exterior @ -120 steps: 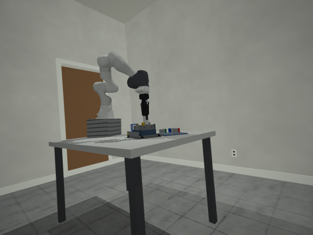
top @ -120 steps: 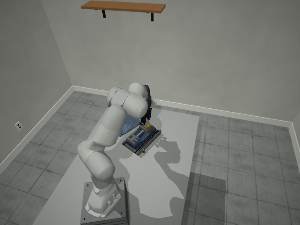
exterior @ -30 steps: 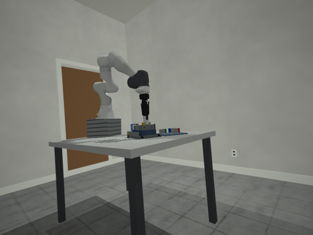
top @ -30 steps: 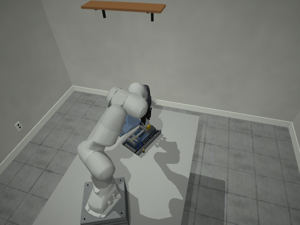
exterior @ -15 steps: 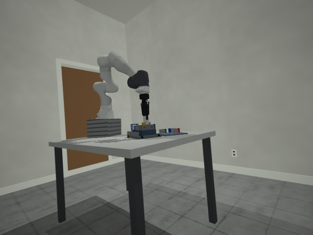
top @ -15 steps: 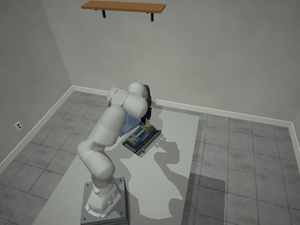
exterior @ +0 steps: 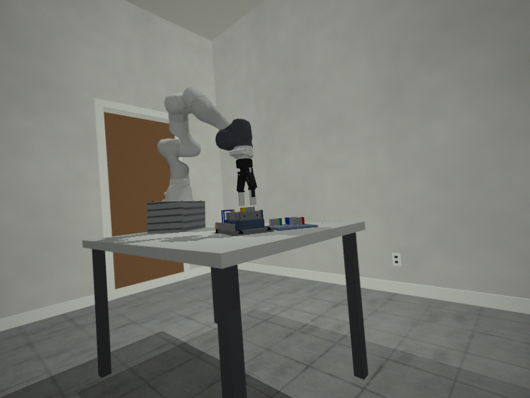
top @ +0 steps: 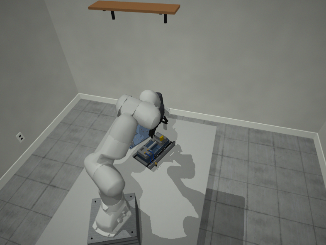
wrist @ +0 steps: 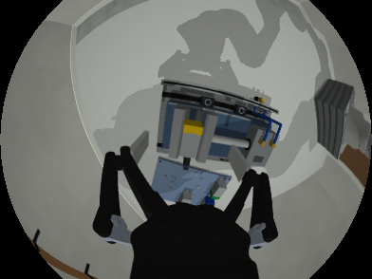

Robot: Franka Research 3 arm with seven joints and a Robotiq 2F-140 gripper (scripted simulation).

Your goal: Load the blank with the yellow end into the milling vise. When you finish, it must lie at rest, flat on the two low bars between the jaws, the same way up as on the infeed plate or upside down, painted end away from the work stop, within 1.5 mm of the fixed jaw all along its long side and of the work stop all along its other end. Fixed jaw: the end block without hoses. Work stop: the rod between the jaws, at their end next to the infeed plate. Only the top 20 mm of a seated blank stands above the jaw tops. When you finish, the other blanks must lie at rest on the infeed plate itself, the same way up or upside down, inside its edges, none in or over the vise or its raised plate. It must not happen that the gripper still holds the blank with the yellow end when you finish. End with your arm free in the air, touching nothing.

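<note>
My gripper is now 40 mm above the yellow-ended blank. Round my hand: milling vise 70 mm behind, 20 mm to the left, 90 mm below; green-ended blank 80 mm behind, 230 mm to the left, 110 mm below; work stop rod 10 mm ahead, 50 mm to the left, 40 mm below.
</note>
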